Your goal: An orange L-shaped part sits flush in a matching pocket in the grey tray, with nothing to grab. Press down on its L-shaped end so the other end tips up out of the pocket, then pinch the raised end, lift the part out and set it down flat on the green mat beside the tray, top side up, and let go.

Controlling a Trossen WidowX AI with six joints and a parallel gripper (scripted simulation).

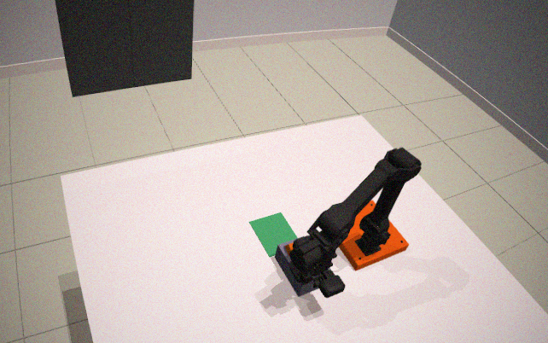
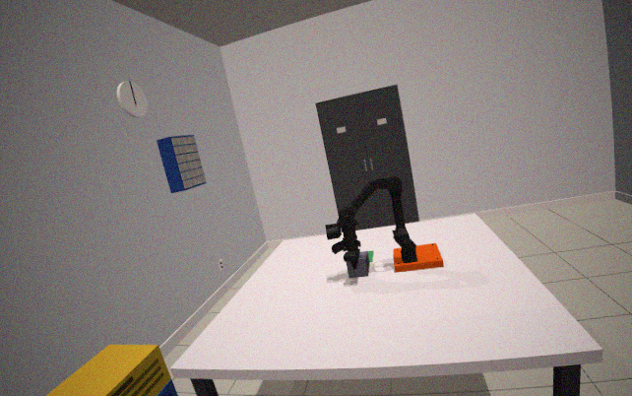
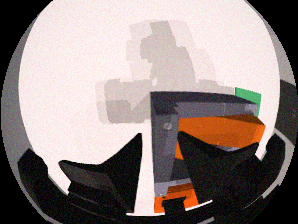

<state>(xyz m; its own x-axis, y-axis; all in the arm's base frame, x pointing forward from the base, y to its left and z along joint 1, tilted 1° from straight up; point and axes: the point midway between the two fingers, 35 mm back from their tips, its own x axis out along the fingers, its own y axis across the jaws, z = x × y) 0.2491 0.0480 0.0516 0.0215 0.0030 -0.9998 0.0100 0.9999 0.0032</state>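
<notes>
My gripper tip is 6 cm to the left of the orange L-shaped part and 1 cm past it. From my gripper tip the other things lie so: green mat 22 cm to the right, 6 cm below, 1 cm behind.
</notes>
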